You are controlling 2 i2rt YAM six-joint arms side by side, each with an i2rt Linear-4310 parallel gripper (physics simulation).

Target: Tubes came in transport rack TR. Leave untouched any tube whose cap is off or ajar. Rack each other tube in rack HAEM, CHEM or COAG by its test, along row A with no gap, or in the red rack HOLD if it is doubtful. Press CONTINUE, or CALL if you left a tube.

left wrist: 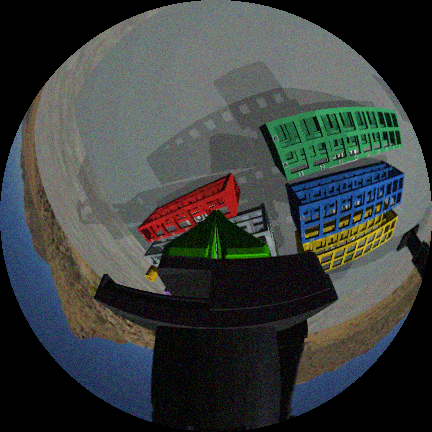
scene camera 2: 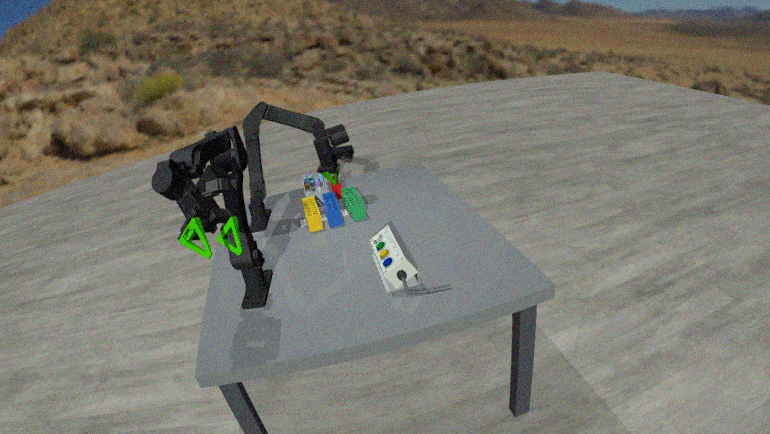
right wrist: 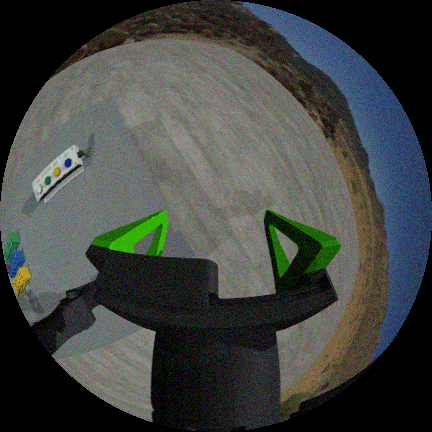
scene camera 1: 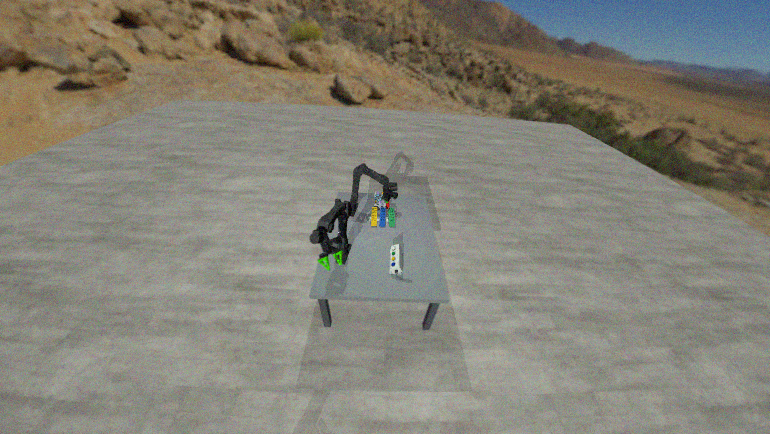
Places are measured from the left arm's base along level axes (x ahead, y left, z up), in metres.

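Pixels of known places: left gripper, fingertip midpoint: (left wrist: 215,215) (scene camera 2: 335,184) (scene camera 1: 387,203); right gripper, fingertip midpoint: (scene camera 2: 226,255) (right wrist: 215,214) (scene camera 1: 335,267); left arm's base at its link origin: (scene camera 2: 260,221) (scene camera 1: 352,209); right arm's base at its link origin: (scene camera 2: 258,289) (right wrist: 90,294) (scene camera 1: 343,253).
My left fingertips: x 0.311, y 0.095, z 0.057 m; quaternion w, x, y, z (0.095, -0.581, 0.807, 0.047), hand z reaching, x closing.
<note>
For each thing: its middle in the pictures, then the offset to it from my left fingertips. "*": a spot on its surface instead. Level surfaces: height alone.
- pale transport rack at a spot on its surface: (left wrist: 271,240) * dy -0.048, dx -0.045, dz -0.006 m
- red rack at the middle of its body: (left wrist: 184,210) (scene camera 2: 336,187) dy +0.049, dx -0.002, dz -0.029 m
- orange-yellow cap at the middle of its body: (left wrist: 161,256) dy +0.115, dx -0.063, dz -0.006 m
- green rack at the middle of its body: (left wrist: 347,128) (scene camera 2: 353,202) (scene camera 1: 391,216) dy -0.161, dx +0.060, dz -0.029 m
- blue rack at the middle of its body: (left wrist: 357,192) (scene camera 2: 331,208) (scene camera 1: 382,216) dy -0.177, dx -0.017, dz -0.029 m
- yellow rack at the middle of its body: (left wrist: 352,235) (scene camera 2: 312,213) (scene camera 1: 374,216) dy -0.188, dx -0.090, dz -0.029 m
- white button console at the middle of its body: (scene camera 2: 392,255) (right wrist: 54,173) (scene camera 1: 396,258) dy -0.646, dx +0.151, dz -0.015 m
- grey table at its surface level: dz -0.057 m
My left gripper (scene camera 2: 331,178) (left wrist: 215,215) is shut with its fingertips together and no tube visible between them, over the pale transport rack (left wrist: 271,240) beside the red rack (scene camera 2: 337,190) (left wrist: 233,194). My gripper hides much of the transport rack. Capped tubes (scene camera 2: 309,183) stand there; an orange-yellow cap (left wrist: 151,273) shows past the fingers. The green rack (scene camera 1: 392,217) (scene camera 2: 355,204) (left wrist: 272,147), blue rack (scene camera 1: 382,217) (scene camera 2: 333,210) (left wrist: 295,205) and yellow rack (scene camera 1: 373,217) (scene camera 2: 313,215) stand side by side. My right gripper (scene camera 1: 333,266) (scene camera 2: 223,254) (right wrist: 215,214) is open and empty, away from the racks.
A white button console (scene camera 1: 399,262) (scene camera 2: 395,266) with green, yellow and blue buttons stands on the grey table (scene camera 2: 458,258); its cable trails toward the near edge. The right arm is folded at the picture's left edge of the table.
</note>
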